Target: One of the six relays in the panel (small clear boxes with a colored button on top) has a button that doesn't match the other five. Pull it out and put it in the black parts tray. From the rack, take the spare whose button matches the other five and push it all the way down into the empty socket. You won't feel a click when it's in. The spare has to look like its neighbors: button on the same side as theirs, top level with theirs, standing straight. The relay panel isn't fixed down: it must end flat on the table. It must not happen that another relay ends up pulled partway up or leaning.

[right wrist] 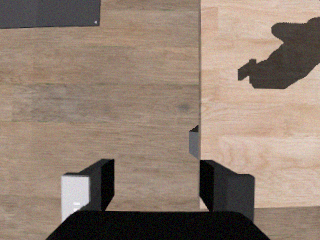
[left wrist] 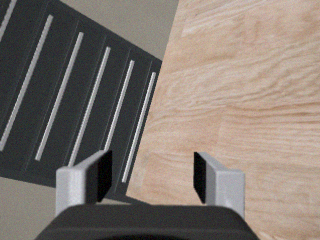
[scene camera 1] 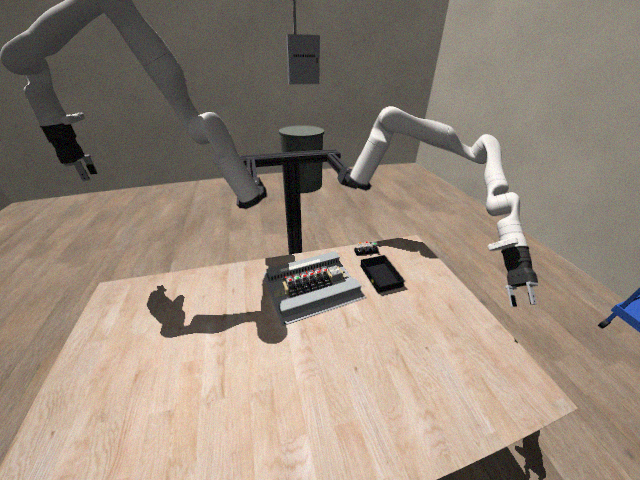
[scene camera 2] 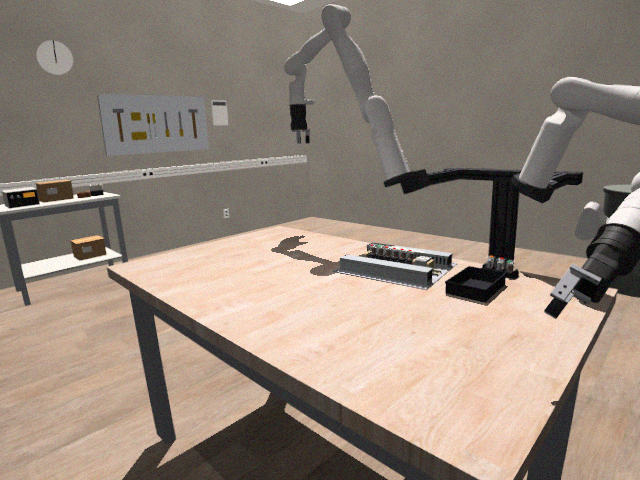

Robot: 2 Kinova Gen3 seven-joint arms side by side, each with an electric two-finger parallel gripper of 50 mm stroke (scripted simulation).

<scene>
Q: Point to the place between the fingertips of my right gripper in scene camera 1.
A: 90, 177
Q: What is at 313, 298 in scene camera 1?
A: A relay panel.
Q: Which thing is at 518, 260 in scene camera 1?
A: My left gripper.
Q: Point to a black parts tray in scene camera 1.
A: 383, 271
</scene>
